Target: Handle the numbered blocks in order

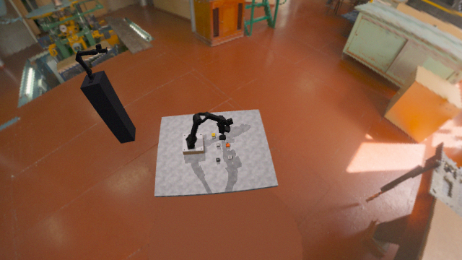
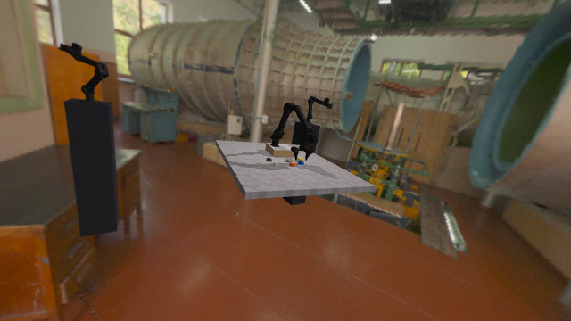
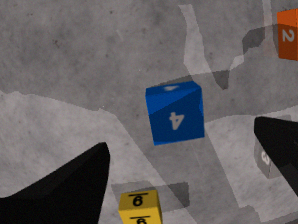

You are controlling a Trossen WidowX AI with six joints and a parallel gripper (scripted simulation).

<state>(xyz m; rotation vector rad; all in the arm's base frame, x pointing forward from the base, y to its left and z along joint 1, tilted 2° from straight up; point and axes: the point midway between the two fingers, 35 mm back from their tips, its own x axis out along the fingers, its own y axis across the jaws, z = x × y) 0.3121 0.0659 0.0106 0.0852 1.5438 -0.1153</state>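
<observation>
The blue block lies 20 mm below my gripper tip and 10 mm ahead of it. The rest, counted from my gripper tip: yellow block 70 mm behind, 50 mm to the left, 20 mm below; then orange block 100 mm to the right, 40 mm ahead, 20 mm below; then grey block 80 mm to the right, 50 mm behind, 20 mm below.
</observation>
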